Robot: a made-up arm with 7 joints.
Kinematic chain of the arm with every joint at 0, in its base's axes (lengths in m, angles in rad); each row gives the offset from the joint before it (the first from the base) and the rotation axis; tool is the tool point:
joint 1: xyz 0 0 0 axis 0 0.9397 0.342
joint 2: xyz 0 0 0 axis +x
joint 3: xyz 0 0 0 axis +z
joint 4: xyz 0.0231 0 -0.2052 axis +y
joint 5: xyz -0.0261 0 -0.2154 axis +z
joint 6: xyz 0 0 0 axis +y
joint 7: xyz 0 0 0 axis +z
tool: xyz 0 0 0
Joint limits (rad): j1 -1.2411..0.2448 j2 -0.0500..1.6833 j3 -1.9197..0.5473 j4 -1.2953..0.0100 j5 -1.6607..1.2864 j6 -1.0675..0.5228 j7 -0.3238..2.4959
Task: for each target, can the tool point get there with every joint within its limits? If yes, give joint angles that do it. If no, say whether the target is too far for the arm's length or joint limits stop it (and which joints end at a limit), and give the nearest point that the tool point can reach.
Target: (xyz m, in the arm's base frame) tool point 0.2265 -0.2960 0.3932
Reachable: no: too far | nearest point 0.3059 -0.1882 0.0660 | short by 0.354 m
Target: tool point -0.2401 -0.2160 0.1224
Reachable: no: joint limits stop it (at a limit: joint 1, joint 2, joint 3, joint 4) | nearest point -0.1188 -0.2322 -0.2555 | short by 0.397 m
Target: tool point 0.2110 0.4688 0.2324
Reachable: no: too far | nearest point 0.1556 0.3551 0.1665 | short by 0.143 m
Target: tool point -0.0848 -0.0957 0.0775
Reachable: no: joint limits stop it (at a limit: joint 1, joint 2, joint 3, joint 4) | nearest point -0.1188 -0.2322 -0.2555 | short by 0.362 m
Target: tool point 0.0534 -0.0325 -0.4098
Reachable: yes | joints 0.0242 0.2059 -1.0761 -0.6439 -1.4311 -0.1923 1.7513
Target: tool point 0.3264 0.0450 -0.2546
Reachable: yes | joints -0.6220 0.3311 -0.3119 -0.5981 -1.4087 -0.4582 2.0318
